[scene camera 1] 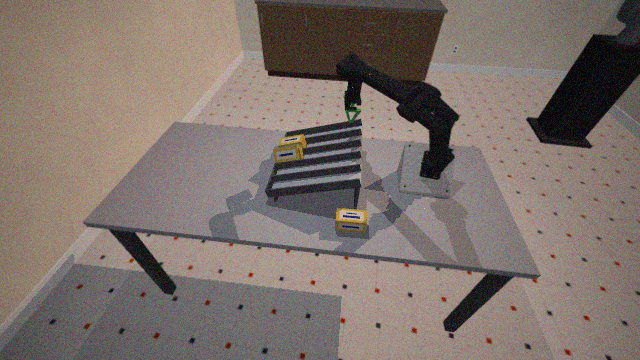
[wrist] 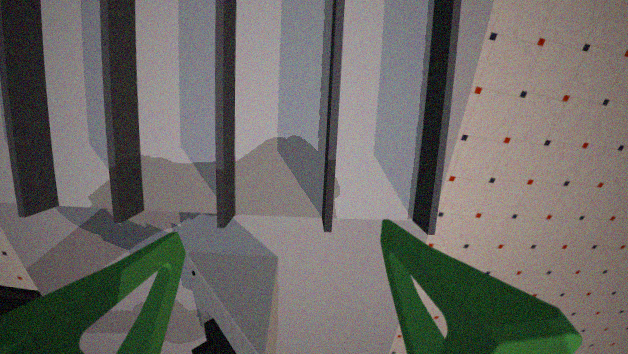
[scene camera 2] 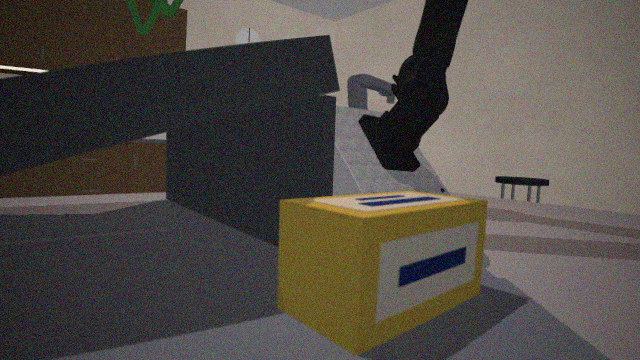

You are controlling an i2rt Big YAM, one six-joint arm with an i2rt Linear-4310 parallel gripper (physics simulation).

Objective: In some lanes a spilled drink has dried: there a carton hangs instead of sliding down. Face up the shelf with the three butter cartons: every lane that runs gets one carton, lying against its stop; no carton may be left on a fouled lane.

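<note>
The sloping shelf has several lanes between dark dividers; its low end is at the left in scene camera 1. One yellow butter carton lies at the low end, apparently in the second lane from the back. Another carton lies at the low end of the neighbouring lane on the front side. Their stops are hidden. The third carton lies on the table beyond the shelf's front high corner. My gripper is open and empty above the shelf's high back end. I cannot make out any dried spill.
The table carries the arm's base plate to the right of the shelf. The shelf's high end stands on a dark support. A brown cabinet stands beyond the table; a black pedestal stands at the right.
</note>
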